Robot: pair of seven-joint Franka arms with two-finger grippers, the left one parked.
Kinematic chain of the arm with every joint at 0, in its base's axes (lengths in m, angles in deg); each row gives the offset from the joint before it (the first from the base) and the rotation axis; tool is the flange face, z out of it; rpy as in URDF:
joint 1: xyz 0 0 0.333 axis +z
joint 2: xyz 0 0 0 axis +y
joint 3: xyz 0 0 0.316 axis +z
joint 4: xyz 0.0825 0 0 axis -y
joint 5: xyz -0.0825 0 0.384 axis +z
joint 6: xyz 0 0 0 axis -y
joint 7: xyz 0.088 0 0 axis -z
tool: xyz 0 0 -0.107 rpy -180 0 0
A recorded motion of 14 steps. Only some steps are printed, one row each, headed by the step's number.
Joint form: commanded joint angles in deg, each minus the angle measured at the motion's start. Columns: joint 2, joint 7, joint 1, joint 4, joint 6, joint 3, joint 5.
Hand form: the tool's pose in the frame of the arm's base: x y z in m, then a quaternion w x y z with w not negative. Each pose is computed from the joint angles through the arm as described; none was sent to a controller.
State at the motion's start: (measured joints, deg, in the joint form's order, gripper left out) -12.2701 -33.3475 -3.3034 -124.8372 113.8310 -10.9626 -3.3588
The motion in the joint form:
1: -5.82 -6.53 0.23 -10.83 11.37 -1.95 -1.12
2: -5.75 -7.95 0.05 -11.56 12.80 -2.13 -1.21
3: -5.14 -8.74 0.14 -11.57 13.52 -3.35 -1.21
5: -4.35 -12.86 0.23 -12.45 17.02 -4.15 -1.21
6: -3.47 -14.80 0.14 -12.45 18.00 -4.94 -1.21
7: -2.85 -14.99 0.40 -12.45 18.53 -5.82 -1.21
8: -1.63 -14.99 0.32 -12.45 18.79 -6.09 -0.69
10: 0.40 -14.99 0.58 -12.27 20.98 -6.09 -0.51
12: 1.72 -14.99 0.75 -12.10 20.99 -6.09 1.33
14: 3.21 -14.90 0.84 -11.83 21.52 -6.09 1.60
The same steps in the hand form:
1: 0.4417 -0.1333 0.4561 0.02818 0.97120 0.22967 0.05678
2: 0.4409 -0.1356 0.4519 0.03158 0.96847 0.23943 0.06114
3: 0.4406 -0.1449 0.4476 0.03082 0.96907 0.23688 0.06197
5: 0.4428 -0.1507 0.4399 0.04060 0.96024 0.26594 0.07458
6: 0.4436 -0.1581 0.4343 0.04256 0.95763 0.27499 0.07422
7: 0.4438 -0.1634 0.4298 0.04185 0.95870 0.27158 0.07339
8: 0.4452 -0.1662 0.4205 0.03632 0.96085 0.26631 0.06723
10: 0.4529 -0.1657 0.4097 0.04080 0.96024 0.26756 0.06850
12: 0.4559 -0.1643 0.4005 0.02777 0.96321 0.25916 0.06548
14: 0.4598 -0.1644 0.3915 0.02614 0.96401 0.25771 0.05990

